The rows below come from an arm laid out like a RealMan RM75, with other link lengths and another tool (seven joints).
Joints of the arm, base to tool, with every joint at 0 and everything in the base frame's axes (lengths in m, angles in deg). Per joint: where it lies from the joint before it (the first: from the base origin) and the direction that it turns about. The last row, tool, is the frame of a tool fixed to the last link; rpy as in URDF.
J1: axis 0 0 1 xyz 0 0 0.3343
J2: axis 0 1 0 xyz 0 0 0
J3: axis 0 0 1 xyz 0 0 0.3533
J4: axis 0 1 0 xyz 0 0 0
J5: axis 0 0 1 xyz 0 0 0.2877
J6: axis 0 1 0 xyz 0 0 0
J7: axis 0 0 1 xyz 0 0 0.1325
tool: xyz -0.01 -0.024 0.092 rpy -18.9 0 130
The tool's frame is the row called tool.
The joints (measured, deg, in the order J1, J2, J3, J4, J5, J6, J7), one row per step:
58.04 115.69 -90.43 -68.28 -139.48 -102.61 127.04
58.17 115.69 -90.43 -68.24 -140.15 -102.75 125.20
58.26 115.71 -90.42 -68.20 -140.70 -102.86 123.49
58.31 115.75 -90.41 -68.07 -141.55 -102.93 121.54
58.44 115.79 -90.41 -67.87 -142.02 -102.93 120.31
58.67 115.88 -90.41 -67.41 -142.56 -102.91 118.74
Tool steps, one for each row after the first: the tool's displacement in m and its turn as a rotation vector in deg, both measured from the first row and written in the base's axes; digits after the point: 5 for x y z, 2 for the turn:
0.00043 0.00108 0.00087 -0.72 -0.58 1.67
0.00081 0.00179 0.00138 -1.44 -1.05 3.17
0.00254 0.00308 0.00208 -2.15 -1.75 4.80
0.00309 0.00394 0.00206 -2.66 -2.16 5.83
0.00398 0.00481 0.00131 -3.43 -2.68 7.02

